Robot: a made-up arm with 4 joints.
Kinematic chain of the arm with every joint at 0, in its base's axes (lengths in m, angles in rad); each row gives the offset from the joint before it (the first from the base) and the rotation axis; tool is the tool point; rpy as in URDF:
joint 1: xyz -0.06 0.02 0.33 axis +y
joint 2: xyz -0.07 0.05 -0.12 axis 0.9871 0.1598 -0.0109
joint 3: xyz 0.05 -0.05 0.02 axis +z
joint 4: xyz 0 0 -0.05 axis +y
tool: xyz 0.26 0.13 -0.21 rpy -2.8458 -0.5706 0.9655
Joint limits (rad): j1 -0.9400..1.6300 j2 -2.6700..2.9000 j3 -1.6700..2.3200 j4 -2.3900..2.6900
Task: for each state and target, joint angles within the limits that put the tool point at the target. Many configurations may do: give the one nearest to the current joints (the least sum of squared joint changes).
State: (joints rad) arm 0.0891 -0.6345 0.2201 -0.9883
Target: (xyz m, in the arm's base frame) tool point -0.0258 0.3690 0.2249
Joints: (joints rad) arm 0.1149 -0.7988 0.7370 -1.4859
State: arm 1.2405 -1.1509 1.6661 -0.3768
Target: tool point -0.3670 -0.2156 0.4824
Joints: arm 1.5663 -1.1701 2.0104 0.3657
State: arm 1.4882 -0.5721 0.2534 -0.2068
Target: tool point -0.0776 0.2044 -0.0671
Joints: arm 0.6221 -0.1676 0.3329 -0.1612
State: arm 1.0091 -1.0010 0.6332 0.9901
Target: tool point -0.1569 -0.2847 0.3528
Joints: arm 0.6134 -1.8971 0.5331 1.1432
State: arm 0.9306 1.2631 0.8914 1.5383
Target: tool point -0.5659 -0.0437 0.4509
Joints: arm 1.4250 0.7931 1.5566 1.9688
